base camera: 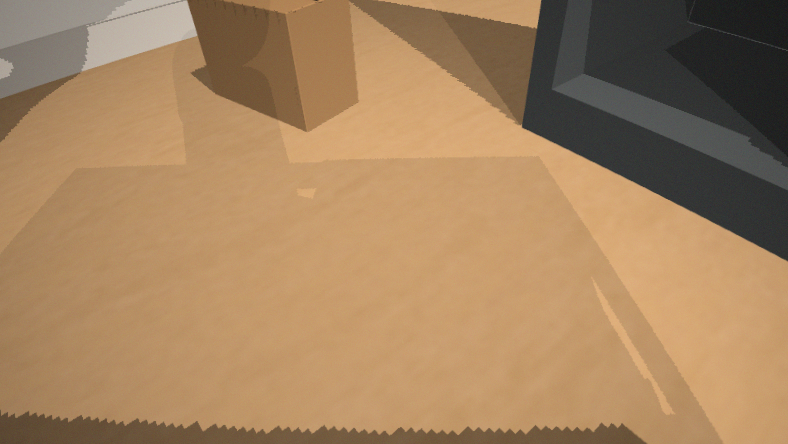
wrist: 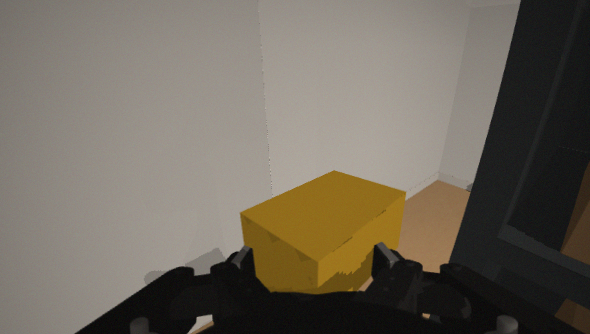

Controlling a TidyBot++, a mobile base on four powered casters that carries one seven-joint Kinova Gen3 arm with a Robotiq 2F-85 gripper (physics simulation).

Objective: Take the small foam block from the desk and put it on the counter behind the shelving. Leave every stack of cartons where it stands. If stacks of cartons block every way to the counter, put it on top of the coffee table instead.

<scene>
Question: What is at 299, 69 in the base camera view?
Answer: A brown carton stack.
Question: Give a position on a small yellow foam block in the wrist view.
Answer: At 319, 237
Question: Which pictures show my gripper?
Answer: The wrist view only.
</scene>
